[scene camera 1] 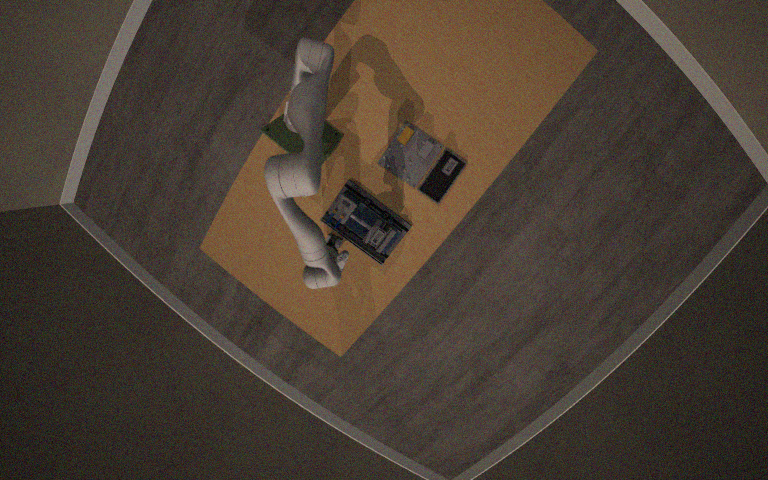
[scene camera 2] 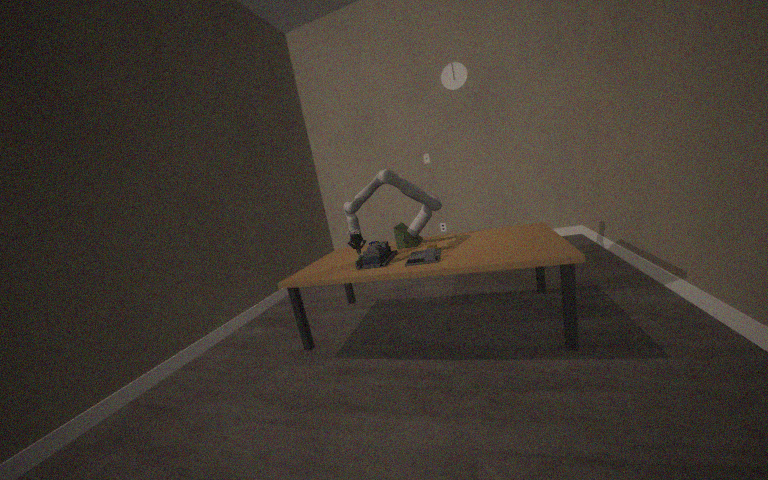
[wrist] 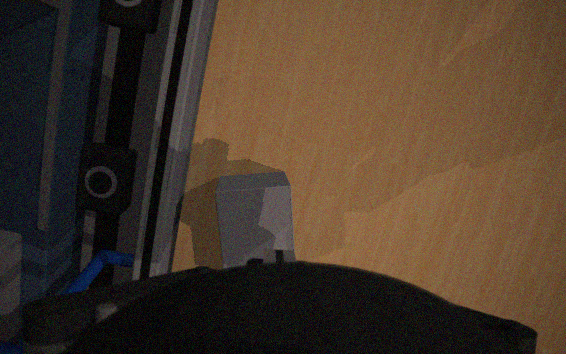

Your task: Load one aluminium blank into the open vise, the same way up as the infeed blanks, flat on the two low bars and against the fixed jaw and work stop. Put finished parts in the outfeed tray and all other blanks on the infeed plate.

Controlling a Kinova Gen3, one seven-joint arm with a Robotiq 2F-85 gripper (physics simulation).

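Places are measured from the arm's base along level axes (x ahead, y left, z up), in metres.
Where they show: gripper, fingertip midpoint: (scene camera 2: 359, 253); arm's base at its link origin: (scene camera 2: 412, 233).
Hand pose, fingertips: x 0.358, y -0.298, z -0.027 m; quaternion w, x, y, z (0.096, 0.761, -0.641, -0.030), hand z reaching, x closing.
Each offset is from my fingertips to the top centre of the thing. "*": to the spot under its first point.
The vise @[dx +0.059, dy +0.150, dz +0.052 m] (scene camera 1: 366, 221) (scene camera 2: 375, 253) stands mid-table; its dark rail and grey edge @[* dx +0.060, dy +0.055, dz +0.003 m] (wrist: 181, 116) fill the left of the wrist view. A grey aluminium blank @[dx +0.004, dy +0.010, dz -0.013 m] (wrist: 253, 221) lies on the bare table just beside the vise's edge. My gripper (scene camera 1: 334, 241) (scene camera 2: 356, 243) is shut and empty. It hangs low right over that blank, at the vise's near-left side. Its dark body hides the blank's near end in the wrist view. The grey infeed plate @[dx +0.032, dy +0.455, dz -0.039 m] (scene camera 1: 413, 157) and the black outfeed tray (scene camera 1: 436, 183) lie side by side beyond the vise.
A yellow piece @[dx -0.021, dy +0.496, dz -0.003 m] (scene camera 1: 405, 135) and a pale piece @[dx +0.067, dy +0.502, dz -0.003 m] (scene camera 1: 426, 150) lie on the infeed plate, and another pale piece @[dx +0.173, dy +0.511, dz -0.006 m] (scene camera 1: 451, 165) is in the tray. The arm's green base (scene camera 1: 282, 135) (scene camera 2: 401, 235) stands at the table's left edge.
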